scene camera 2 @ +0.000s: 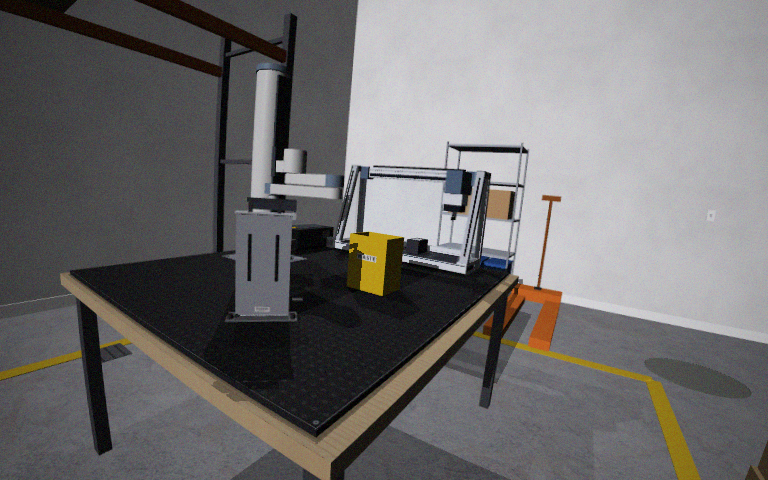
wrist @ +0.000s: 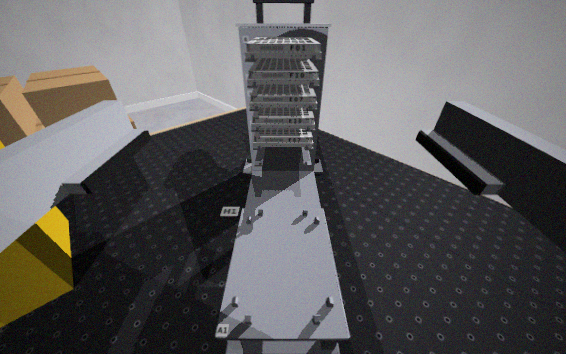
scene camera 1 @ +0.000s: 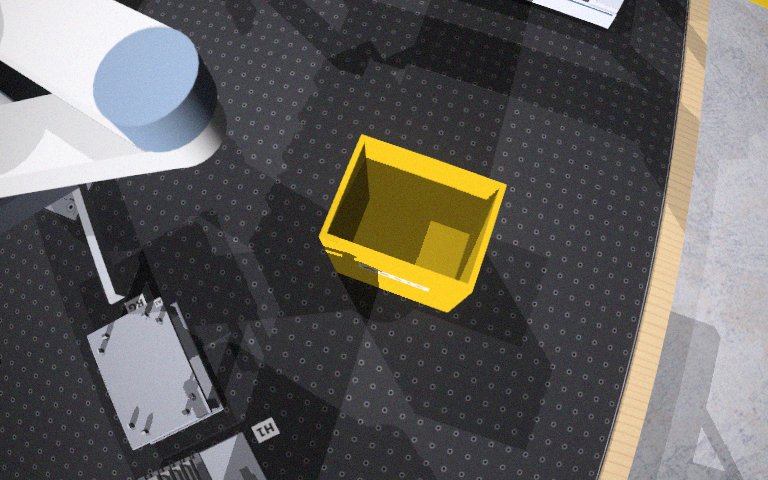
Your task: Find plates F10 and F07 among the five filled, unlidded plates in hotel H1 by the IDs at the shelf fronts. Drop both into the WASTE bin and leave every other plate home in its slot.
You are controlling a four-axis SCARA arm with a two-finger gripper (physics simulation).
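Frame: origin at the arm's base, x back, y right, z up, level; centimetres.
Seen in the pictures: gripper, fingertip midpoint: point(wrist: 283, 119) point(scene camera 1: 48, 335).
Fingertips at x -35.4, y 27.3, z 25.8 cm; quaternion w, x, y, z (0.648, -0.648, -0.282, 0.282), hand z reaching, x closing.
Note:
A point is followed by its place in that frame.
Hotel H1 point(wrist: 283, 32) @(y 47.2, x -56.8, z 28.5 cm) point(scene camera 2: 263, 260) @(y 49.2, x -59.1, z 17.1 cm) stands upright ahead of my gripper point(wrist: 283, 119) @(y 27.3, x -35.4, z 25.8 cm) in the wrist view, holding five stacked plates above an empty lower slot. The top plate point(wrist: 283, 48) @(y 38.6, x -47.6, z 27.4 cm) seems to read F03. Plate F10 point(wrist: 283, 76) @(y 38.6, x -47.5, z 24.5 cm) is second from the top. The third plate point(wrist: 283, 99) @(y 38.6, x -47.6, z 21.8 cm) and the bottom plate point(wrist: 283, 140) @(y 38.6, x -47.5, z 16.2 cm) both seem to end in 07; their first characters are blurred. The fourth plate point(wrist: 283, 121) @(y 38.6, x -47.5, z 19.0 cm) is unreadable. My gripper is open and empty, its fingers wide apart, back from the plates. The yellow WASTE bin point(scene camera 1: 419, 164) @(y -2.7, x -63.5, z 20.0 cm) point(scene camera 2: 373, 263) @(y 8.6, x -67.6, z 12.1 cm) point(wrist: 30, 285) @(y 5.9, x -56.6, z 5.2 cm) stands left in the wrist view.
A flat grey stand point(scene camera 1: 147, 379) @(y 30.6, x -39.0, z 7.3 cm) point(wrist: 282, 265) @(y 29.3, x -37.6, z 7.3 cm) with upright pins lies in front of the hotel. The H1 tag point(scene camera 1: 265, 430) @(y 31.9, x -54.7, z 1.3 cm) point(wrist: 230, 211) @(y 31.8, x -54.6, z 1.3 cm) lies beside the hotel's base. The blue-capped arm point(scene camera 1: 147, 84) @(y 6.3, x -45.6, z 42.0 cm) reaches over the table at left. A gantry machine point(scene camera 2: 419, 173) @(y -62.3, x -48.0, z 48.6 cm) stands behind the bin.

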